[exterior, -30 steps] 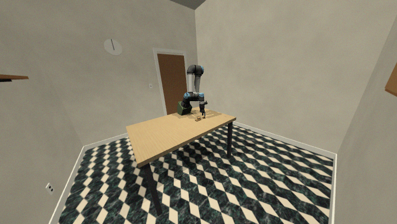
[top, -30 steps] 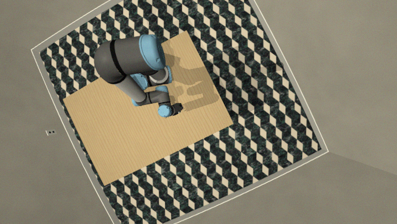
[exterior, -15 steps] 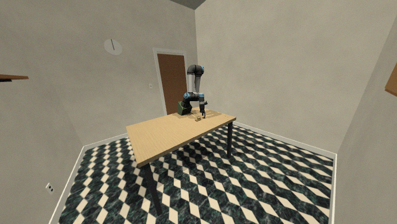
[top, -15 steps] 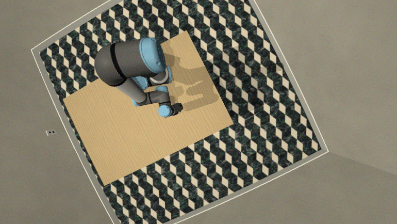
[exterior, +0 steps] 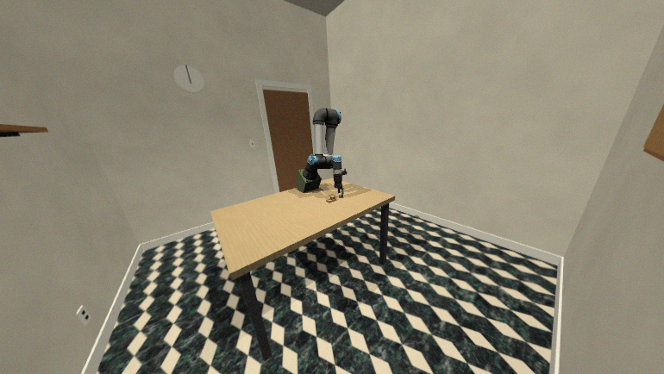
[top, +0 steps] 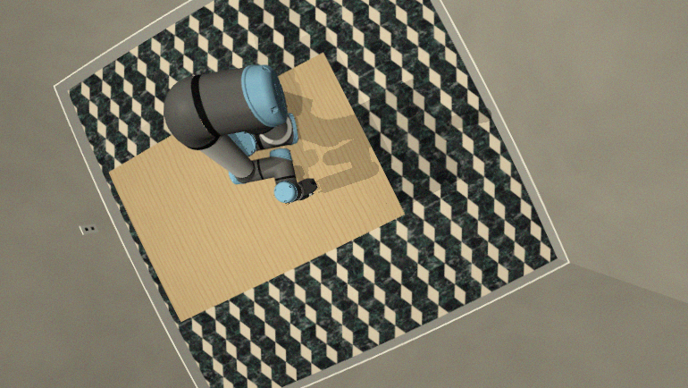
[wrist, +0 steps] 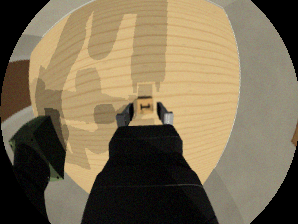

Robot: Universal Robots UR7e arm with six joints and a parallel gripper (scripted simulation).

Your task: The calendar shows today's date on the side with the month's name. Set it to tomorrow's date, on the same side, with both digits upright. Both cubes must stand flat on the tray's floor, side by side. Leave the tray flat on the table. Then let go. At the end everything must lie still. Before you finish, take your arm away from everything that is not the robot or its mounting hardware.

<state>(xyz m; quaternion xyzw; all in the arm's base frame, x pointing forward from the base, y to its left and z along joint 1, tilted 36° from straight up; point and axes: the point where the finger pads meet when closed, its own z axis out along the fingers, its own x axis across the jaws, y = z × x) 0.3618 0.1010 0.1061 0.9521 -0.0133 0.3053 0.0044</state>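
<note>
The wooden cube lies 4 cm below my hand. The rest, counted from my hand: wooden tray: 11 cm to the right, 5 cm below.
</note>
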